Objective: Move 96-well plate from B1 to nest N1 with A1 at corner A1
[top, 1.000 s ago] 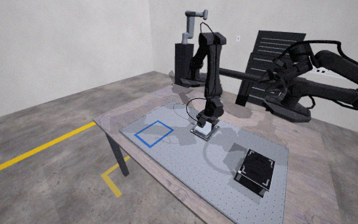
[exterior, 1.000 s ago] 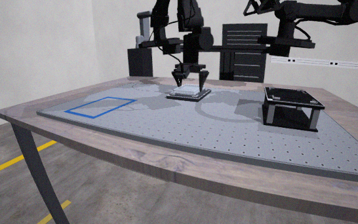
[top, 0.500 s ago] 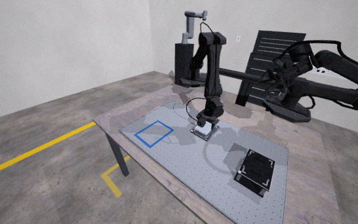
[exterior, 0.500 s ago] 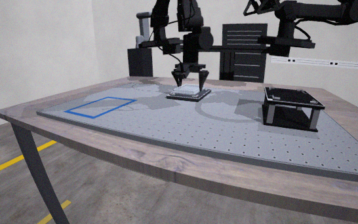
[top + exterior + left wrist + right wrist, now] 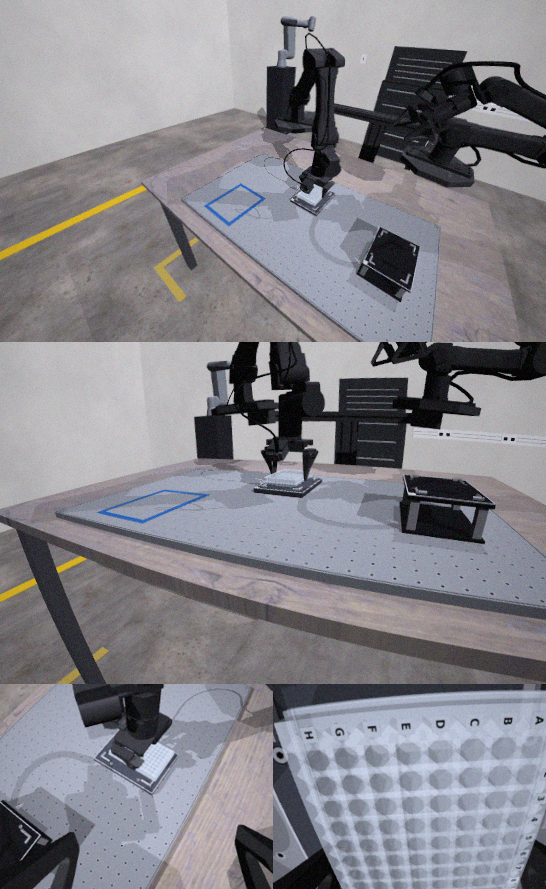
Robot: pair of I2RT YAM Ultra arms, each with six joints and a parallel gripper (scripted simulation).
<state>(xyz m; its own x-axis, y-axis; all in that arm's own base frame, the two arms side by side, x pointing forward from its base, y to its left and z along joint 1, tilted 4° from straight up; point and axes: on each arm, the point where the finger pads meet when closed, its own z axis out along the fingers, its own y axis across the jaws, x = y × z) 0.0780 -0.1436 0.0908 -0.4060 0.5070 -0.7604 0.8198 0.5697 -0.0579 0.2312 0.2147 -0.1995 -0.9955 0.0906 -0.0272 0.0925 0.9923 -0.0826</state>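
Right now the white 96-well plate is right at my right hand.
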